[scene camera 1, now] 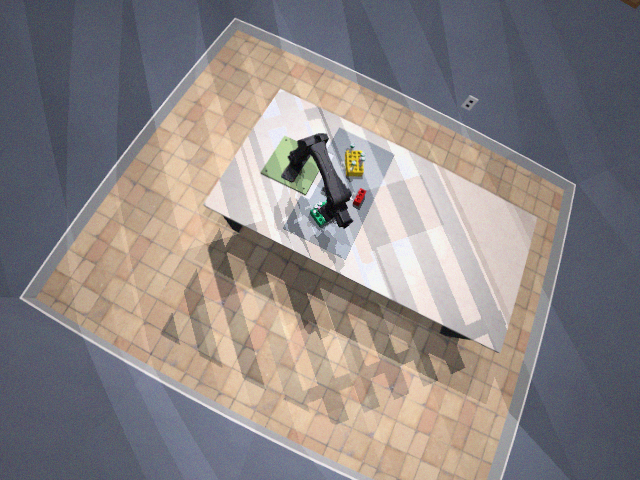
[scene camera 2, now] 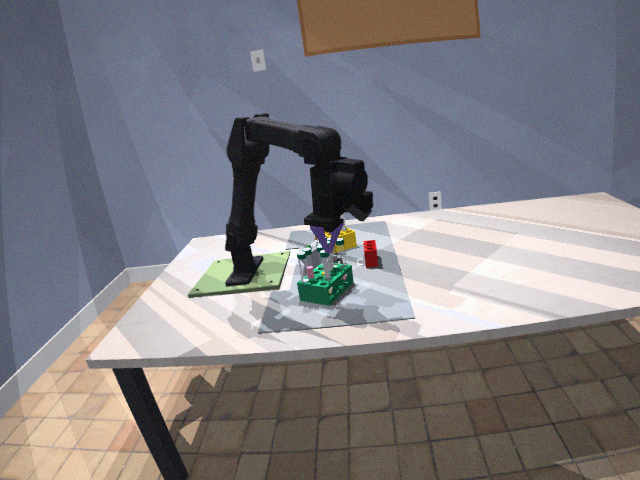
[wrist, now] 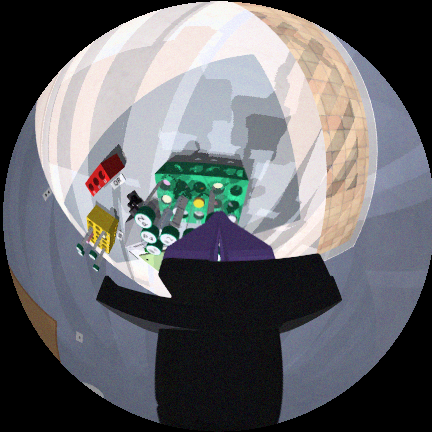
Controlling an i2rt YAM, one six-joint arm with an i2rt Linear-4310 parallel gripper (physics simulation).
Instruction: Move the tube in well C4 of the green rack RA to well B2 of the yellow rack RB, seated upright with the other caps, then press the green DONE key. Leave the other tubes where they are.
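Seen in the pictures: gripper, between the fingertips: [scene camera 2: 328, 252] [wrist: 218, 216]; arm's base, origin of its link: [scene camera 1: 296, 165] [scene camera 2: 245, 271].
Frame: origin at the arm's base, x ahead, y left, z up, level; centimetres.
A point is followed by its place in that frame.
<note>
The green rack [scene camera 1: 318, 219] {x 25.1, y -21.9, z 4.5 cm} [scene camera 2: 316, 295] {x 24.1, y -22.1, z 1.9 cm} [wrist: 172, 176] {x 31.0, y -14.2, z 4.5 cm} stands on the grey mat and holds several tubes. Labelled green caps, one of them a large cap [wrist: 145, 217] {x 30.7, y -13.1, z 12.0 cm}, crowd left of the fingers in the wrist view. I cannot tell which tube is in C4. My gripper [scene camera 2: 327, 250] {x 28.2, y -19.8, z 11.7 cm} [wrist: 218, 216] {x 28.2, y -19.8, z 11.7 cm} is shut, its purple fingertips together, low over the green rack. A capped tube [scene camera 2: 326, 264] {x 27.3, y -19.9, z 8.8 cm} stands close by the tips; the fingers hide part of the rack. The yellow rack [scene camera 1: 354, 174] {x 29.4, y 10.6, z 2.2 cm} [scene camera 2: 350, 238] {x 31.5, y 12.1, z 2.8 cm} [wrist: 111, 235] {x 22.9, y 15.4, z 0.9 cm} stands farther back with several capped tubes. I cannot make out the DONE key.
A red block with holes [scene camera 1: 359, 197] {x 37.5, y -0.9, z 4.5 cm} [scene camera 2: 370, 254] {x 37.5, y -3.5, z 3.3 cm} [wrist: 112, 166] {x 37.4, y -3.5, z 2.3 cm} stands beside the arm, between the two racks' ends. A small black object [wrist: 134, 200] {x 28.5, y -0.9, z -0.4 cm} lies near the green rack. The arm's base sits on a light green plate [scene camera 1: 279, 160] {x -9.1, y -1.9, z -0.1 cm} [scene camera 2: 211, 279] {x -9.8, y -3.8, z 0.0 cm}.
</note>
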